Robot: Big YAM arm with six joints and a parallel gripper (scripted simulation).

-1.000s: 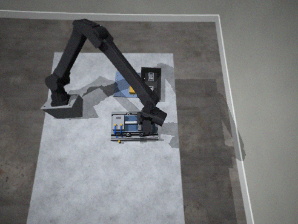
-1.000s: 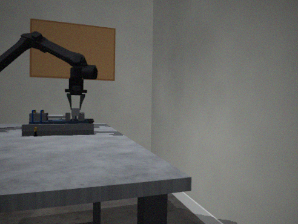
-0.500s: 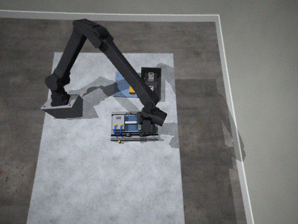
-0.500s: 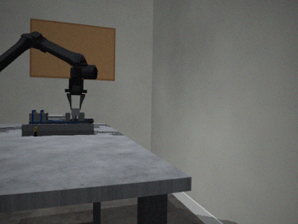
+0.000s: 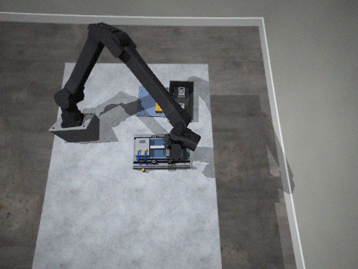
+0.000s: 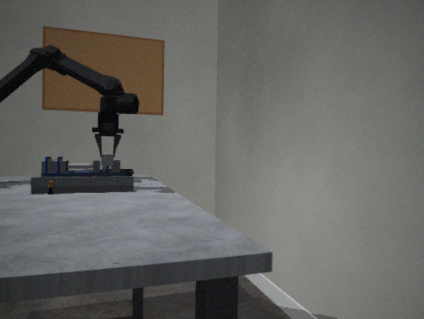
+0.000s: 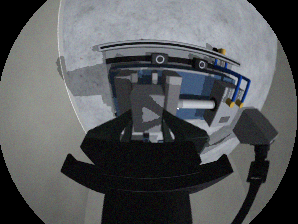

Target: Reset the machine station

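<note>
The gray block lies 20 mm below my hand. Also, from my hand: yellow brass blank 40 mm behind, 260 mm to the left, 90 mm below; vise 70 mm behind, 10 mm to the left, 80 mm below; blue infeed plate 70 mm behind, 310 mm to the left, 110 mm below.
</note>
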